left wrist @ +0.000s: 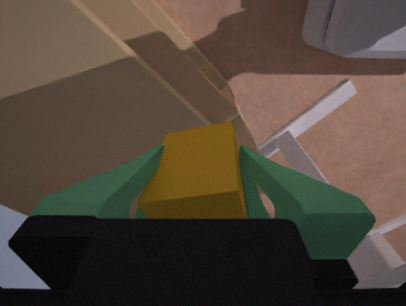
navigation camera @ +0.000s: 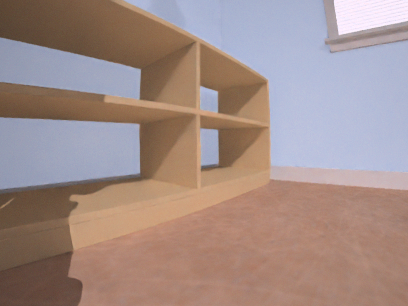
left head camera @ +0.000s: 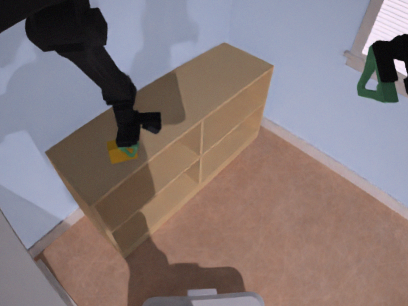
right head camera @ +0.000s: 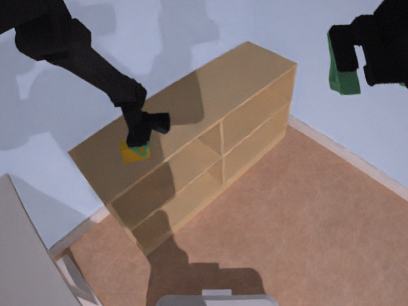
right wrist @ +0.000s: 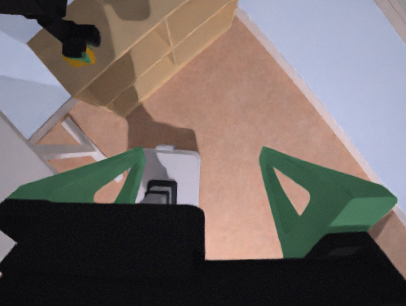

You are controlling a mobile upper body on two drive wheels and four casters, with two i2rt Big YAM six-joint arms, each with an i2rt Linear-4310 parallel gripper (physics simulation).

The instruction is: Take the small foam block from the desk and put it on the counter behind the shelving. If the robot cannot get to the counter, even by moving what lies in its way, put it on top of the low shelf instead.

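Places are measured from the left arm's base along level axes (x ahead, y left, z up), in metres.
Pixels of known places: left gripper, fingertip midpoint: (left wrist: 202, 153) (left head camera: 132, 151) (right head camera: 145, 151) (right wrist: 90, 56); right gripper, fingertip midpoint: (left head camera: 385, 90) (right head camera: 366, 82) (right wrist: 202, 153).
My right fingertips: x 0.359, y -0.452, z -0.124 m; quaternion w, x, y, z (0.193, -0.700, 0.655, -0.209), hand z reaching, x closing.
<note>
Behind a point stands the place of what it marks.
The small foam block (left head camera: 118, 154) {x 0.669, y 0.039, z -0.631 m} (right head camera: 131, 154) {x 0.670, y 0.037, z -0.631 m} (left wrist: 200, 162) {x 0.702, y -0.014, z -0.630 m} (right wrist: 75, 62) {x 0.667, y 0.045, z -0.637 m} is orange-yellow and sits between the green fingers of my left gripper (left head camera: 129, 149) {x 0.701, y -0.002, z -0.654 m} (right head camera: 140, 149) {x 0.701, y -0.002, z -0.654 m} (left wrist: 202, 153) {x 0.701, y -0.002, z -0.654 m}, which is shut on it. Block and gripper are over the left part of the top of the low wooden shelf (left head camera: 212, 75) {x 1.316, y -0.331, z -0.800 m} (right head camera: 235, 72) {x 1.339, y -0.343, z -0.800 m} (navigation camera: 198, 75) {x 0.996, y -0.261, z -0.947 m}; whether the block touches the top I cannot tell. My right gripper (right wrist: 202, 153) {x 0.359, y -0.452, z -0.124 m} is open and empty, high up and away from the shelf. The desk and the counter cannot be made out in these views.
Blue walls (left head camera: 300, 90) {x 1.404, y -0.898, z -0.964 m} (navigation camera: 325, 110) {x 1.304, y -1.001, z -0.990 m} stand behind and to the right of the shelf. A pale panel (left head camera: 17, 255) (right head camera: 22, 250) with a white frame (left wrist: 315, 112) (right wrist: 80, 131) is near the shelf's left end. The robot's grey base (left head camera: 225, 301) {x 0.284, y -0.318, z -1.150 m} (right wrist: 184, 167) {x 0.205, y -0.374, z -1.150 m} stands in front of the shelf.
</note>
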